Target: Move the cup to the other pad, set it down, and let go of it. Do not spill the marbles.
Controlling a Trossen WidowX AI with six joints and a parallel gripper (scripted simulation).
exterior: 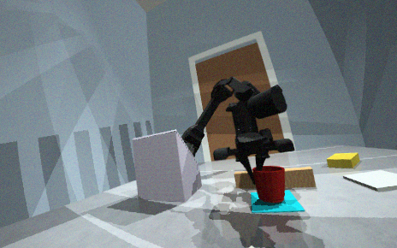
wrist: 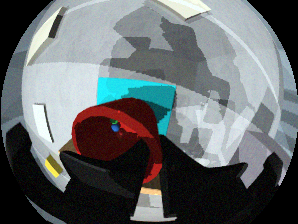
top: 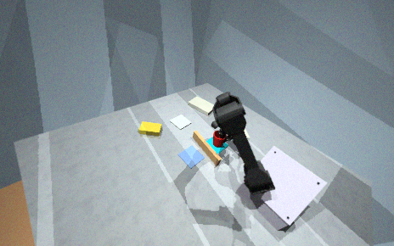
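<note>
My gripper tip is 30 mm short of the red cup. The rest, counted from my gripper tip: blue patch: 70 mm ahead, 180 mm to the left, 50 mm below; wooden block: 50 mm ahead, 90 mm to the left, 30 mm below; cyan pad: 30 mm ahead, 50 mm below.
</note>
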